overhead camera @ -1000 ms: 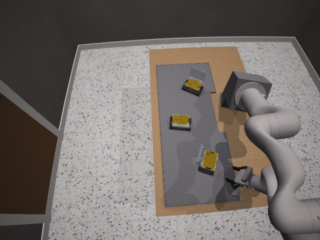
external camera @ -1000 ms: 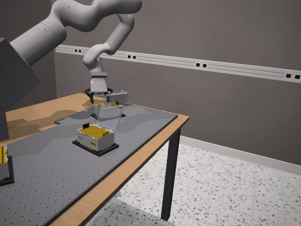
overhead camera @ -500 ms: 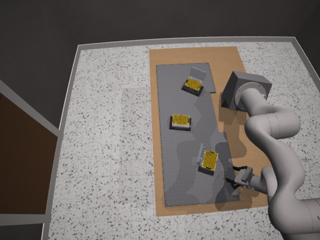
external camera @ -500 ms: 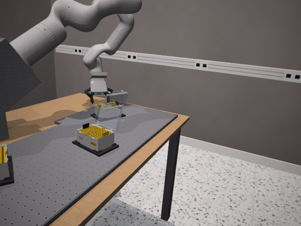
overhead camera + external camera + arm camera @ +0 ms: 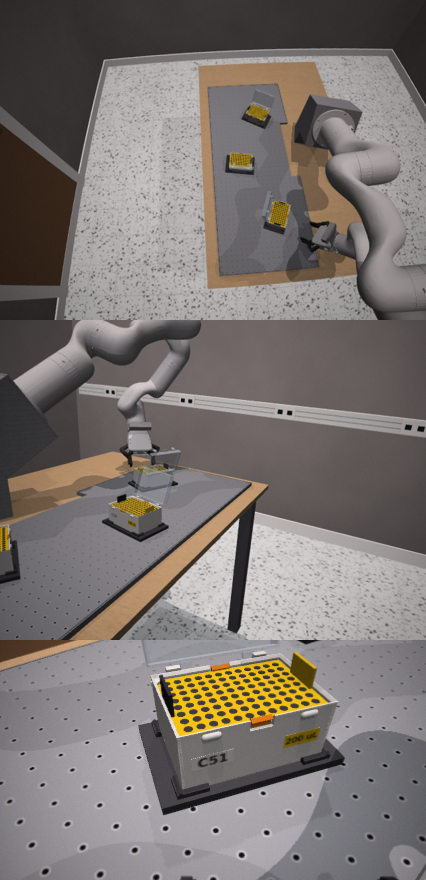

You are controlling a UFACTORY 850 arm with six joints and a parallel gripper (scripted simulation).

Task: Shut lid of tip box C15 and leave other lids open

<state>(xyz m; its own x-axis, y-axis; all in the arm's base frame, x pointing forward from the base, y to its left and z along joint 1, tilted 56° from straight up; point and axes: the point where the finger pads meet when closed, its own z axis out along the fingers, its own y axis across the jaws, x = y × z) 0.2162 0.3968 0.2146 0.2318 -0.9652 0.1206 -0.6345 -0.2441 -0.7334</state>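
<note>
My hand is 180 mm short of the clear lid, 120 mm to the left of it and 70 mm below it. Round my hand: white tip box 140 mm ahead, 100 mm to the right, 30 mm above.
</note>
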